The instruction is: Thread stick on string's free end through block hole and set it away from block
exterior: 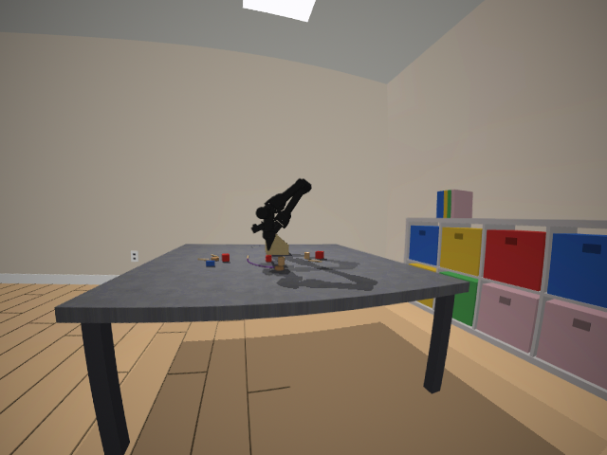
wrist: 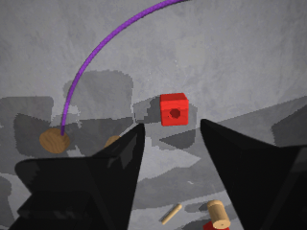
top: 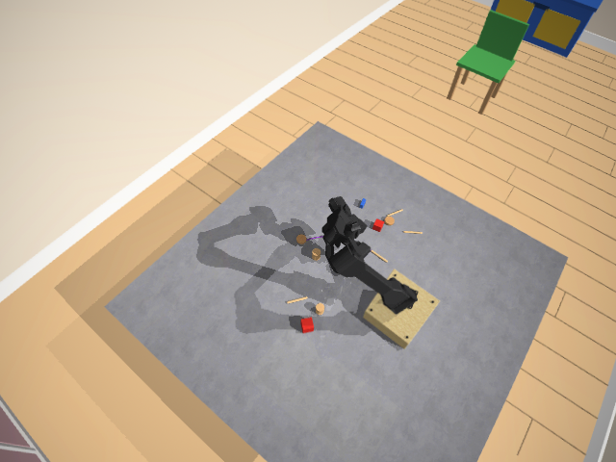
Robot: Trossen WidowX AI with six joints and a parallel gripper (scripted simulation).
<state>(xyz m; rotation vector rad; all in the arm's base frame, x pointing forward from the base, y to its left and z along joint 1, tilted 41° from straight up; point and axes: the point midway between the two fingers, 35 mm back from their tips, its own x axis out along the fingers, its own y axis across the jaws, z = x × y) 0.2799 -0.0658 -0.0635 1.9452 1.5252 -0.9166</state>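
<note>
My gripper tip is 50 mm above the red wooden block. From my gripper tip the other things lie so: round wooden button 180 mm ahead, 50 mm below, 10 mm to the left; then wooden cylinder 90 mm ahead, 40 mm to the left, 40 mm below; then stick on the string 100 mm behind, 90 mm to the right, 60 mm below.
</note>
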